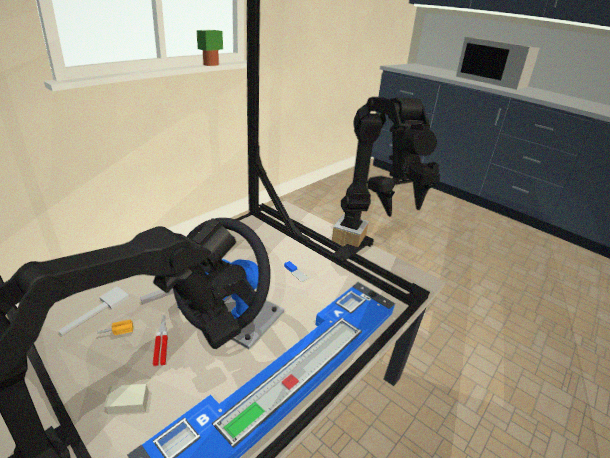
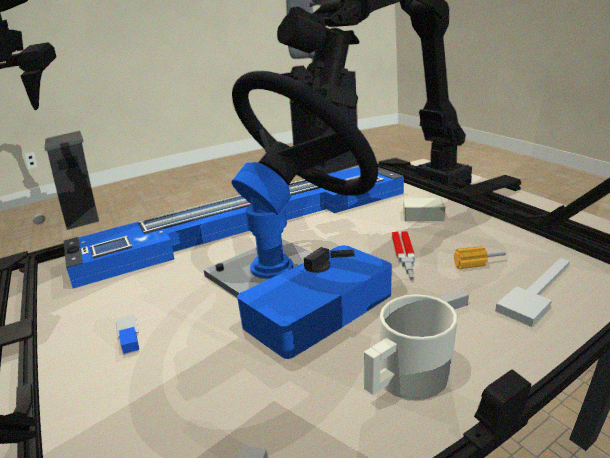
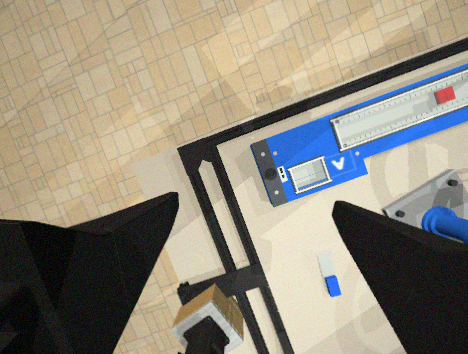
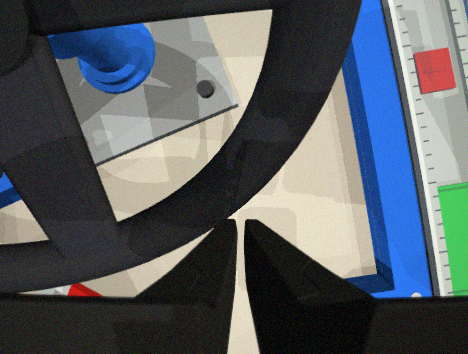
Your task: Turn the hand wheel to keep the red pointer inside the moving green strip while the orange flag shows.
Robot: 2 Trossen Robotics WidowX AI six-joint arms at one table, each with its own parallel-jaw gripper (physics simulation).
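Seen in the pictures: left gripper, fingertip midpoint: (image 1: 404,213) (image 2: 12,112) (image 3: 255,203); right gripper, fingertip midpoint: (image 1: 218,320) (image 4: 239,231); left arm's base, link origin: (image 1: 351,223) (image 3: 206,336); right arm's base, link origin: (image 2: 443,166).
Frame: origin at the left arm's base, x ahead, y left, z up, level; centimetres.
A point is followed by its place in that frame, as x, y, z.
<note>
The black hand wheel (image 1: 262,268) @(56.6, -2.7, 18.0) (image 2: 349,132) @(54.1, -25.9, 15.2) (image 4: 285,105) @(63.2, -4.5, 8.3) stands tilted on a blue column (image 2: 267,227) @(47.9, -15.2, 1.4) with a grey base plate (image 1: 264,320) @(49.1, -6.8, -6.9) (image 4: 162,119) @(56.8, -11.8, -6.9). My right gripper (image 4: 239,231) @(66.3, -7.8, 8.6) is shut, with nothing between its fingers. Its tips lie just at the wheel's lower rim. On the long blue panel (image 1: 330,313) @(40.7, 8.7, -4.1) (image 3: 303,144) @(36.4, 17.4, -4.1), the red pointer (image 1: 290,382) @(64.5, 8.8, -4.1) sits to the upper right of the green strip (image 1: 244,420) @(76.7, 4.8, -4.1), outside it. I see no orange flag. My left gripper (image 1: 404,204) @(24.3, 19.6, 22.2) (image 3: 255,203) @(24.3, 19.6, 22.2) is open and empty, high beyond the table's far corner.
A blue box with a black knob (image 2: 312,300), a grey mug (image 2: 419,359) @(39.4, -45.4, -2.0), red pliers (image 1: 160,347) @(69.5, -24.4, -7.0) (image 2: 404,245) @(69.6, -25.1, -7.4), a yellow screwdriver (image 1: 121,327) @(71.0, -36.4, -5.3) (image 2: 470,257) @(69.1, -37.6, -5.9), a grey block (image 1: 128,397) @(84.3, -19.7, -5.1) (image 2: 423,209) @(81.9, -21.8, -5.6) and a small blue-white piece (image 1: 291,268) @(25.9, -10.5, -6.6) (image 3: 331,277) @(25.4, -9.6, -7.1) lie on the table. A black frame post (image 1: 253,114) @(2.1, -39.4, 32.8) rises behind the wheel.
</note>
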